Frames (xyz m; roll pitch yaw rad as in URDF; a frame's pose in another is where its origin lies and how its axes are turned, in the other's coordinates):
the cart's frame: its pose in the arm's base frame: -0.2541 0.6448 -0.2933 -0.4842 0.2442 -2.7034
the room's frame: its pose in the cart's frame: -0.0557 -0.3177 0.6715 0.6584 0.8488 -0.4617
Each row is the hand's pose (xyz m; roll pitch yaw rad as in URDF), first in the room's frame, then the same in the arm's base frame.
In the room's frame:
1: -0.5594 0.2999 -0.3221 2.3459 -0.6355 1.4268
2: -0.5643 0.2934 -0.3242 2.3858 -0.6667 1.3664
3: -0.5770 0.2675 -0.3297 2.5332 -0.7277 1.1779
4: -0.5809 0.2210 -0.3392 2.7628 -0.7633 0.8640
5: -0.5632 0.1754 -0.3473 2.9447 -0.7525 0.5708
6: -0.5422 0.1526 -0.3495 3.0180 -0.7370 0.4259
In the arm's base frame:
1: 0.0856 0.0134 0.5445 3.0854 -0.3256 -2.5421
2: 0.0930 0.0170 0.5465 3.1075 -0.3168 -2.6017
3: 0.1159 0.0344 0.5524 -3.1038 -0.2725 -2.7588
4: 0.1442 0.0726 0.5508 -3.0389 -0.1789 -2.9777
5: 0.1570 0.1182 0.5361 -3.0335 -0.0873 3.1115
6: 0.1542 0.1459 0.5221 -3.0519 -0.0450 3.0123

